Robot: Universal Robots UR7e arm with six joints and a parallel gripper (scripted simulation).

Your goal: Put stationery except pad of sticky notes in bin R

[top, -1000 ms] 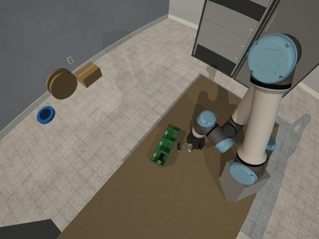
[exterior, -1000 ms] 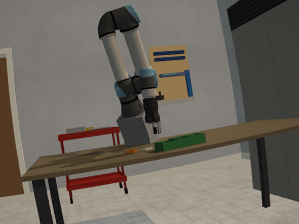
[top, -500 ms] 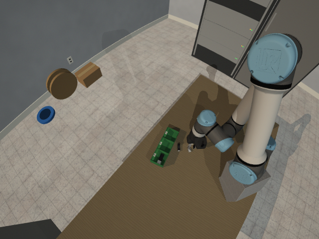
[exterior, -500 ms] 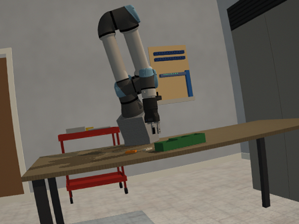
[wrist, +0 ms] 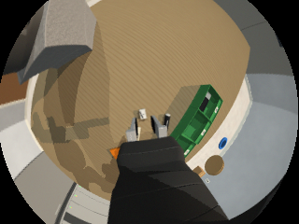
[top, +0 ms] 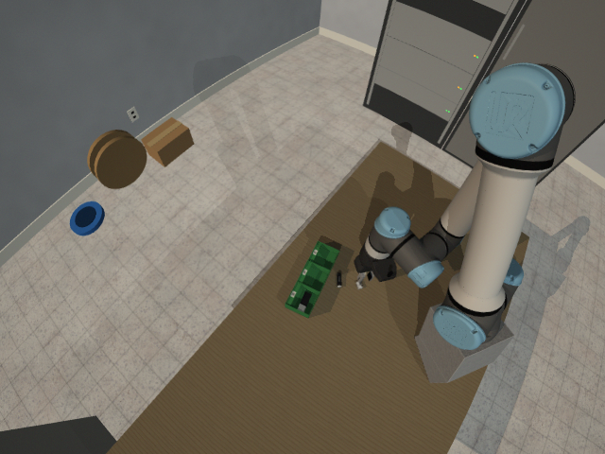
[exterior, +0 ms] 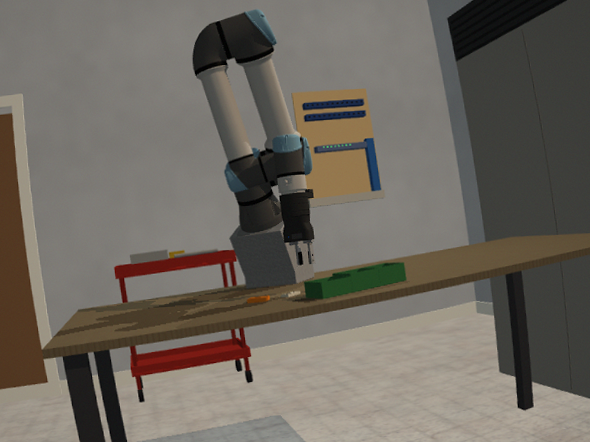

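My hand is 8 cm above the small grey piece. The rest, counted from my hand: beige dotted tile 9 cm below, 6 cm to the right, 4 cm ahead; then row of three bins 13 cm ahead, 10 cm to the left, 7 cm below; then black stick 8 cm below, 6 cm ahead, 4 cm to the left.
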